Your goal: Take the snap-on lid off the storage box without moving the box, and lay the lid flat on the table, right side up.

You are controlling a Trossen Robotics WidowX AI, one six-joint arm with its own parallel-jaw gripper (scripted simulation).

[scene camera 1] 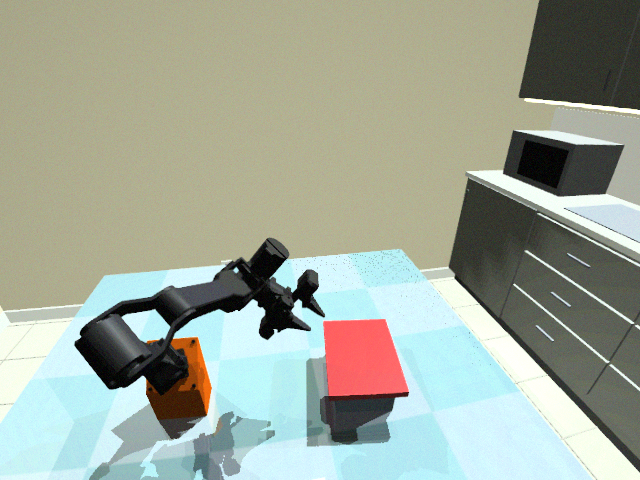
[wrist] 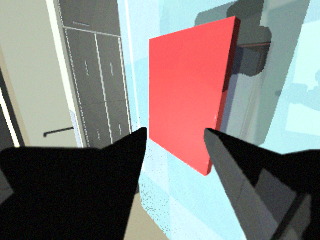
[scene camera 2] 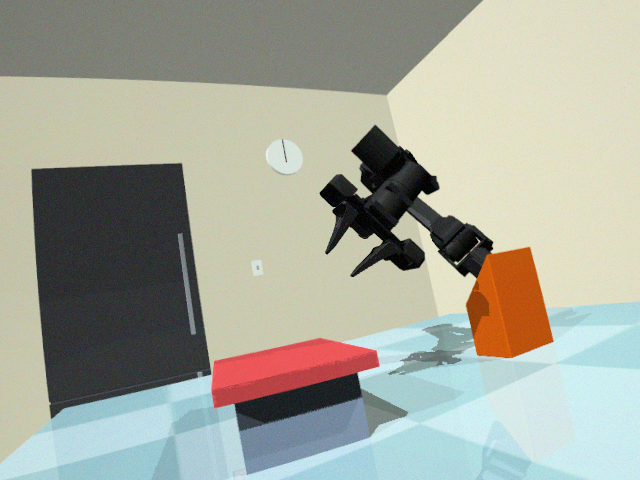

I see my gripper, a lid and a box.
My gripper also shows in scene camera 1 and in the wrist view.
